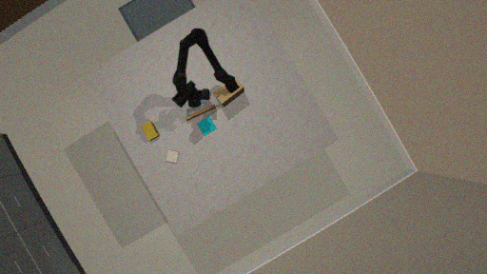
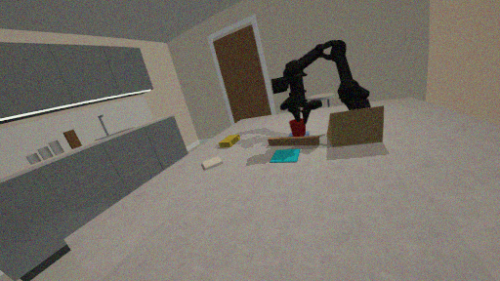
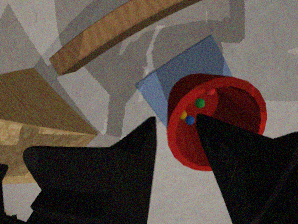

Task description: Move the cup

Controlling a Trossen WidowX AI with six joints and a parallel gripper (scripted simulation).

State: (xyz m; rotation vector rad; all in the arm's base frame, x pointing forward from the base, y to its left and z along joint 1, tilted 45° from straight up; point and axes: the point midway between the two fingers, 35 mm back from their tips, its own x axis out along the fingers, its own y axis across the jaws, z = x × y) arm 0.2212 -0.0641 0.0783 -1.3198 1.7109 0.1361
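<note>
Right now my gripper tip is 2 cm to the left of the red cup, 2 cm short of it and 2 cm above it. From my gripper tip the other things lie so: wooden bar 8 cm to the left, 5 cm below, 5 cm ahead; then blue pad 7 cm below, 2 cm to the right, 2 cm ahead; then blue marble 4 cm below, 3 cm to the right.
</note>
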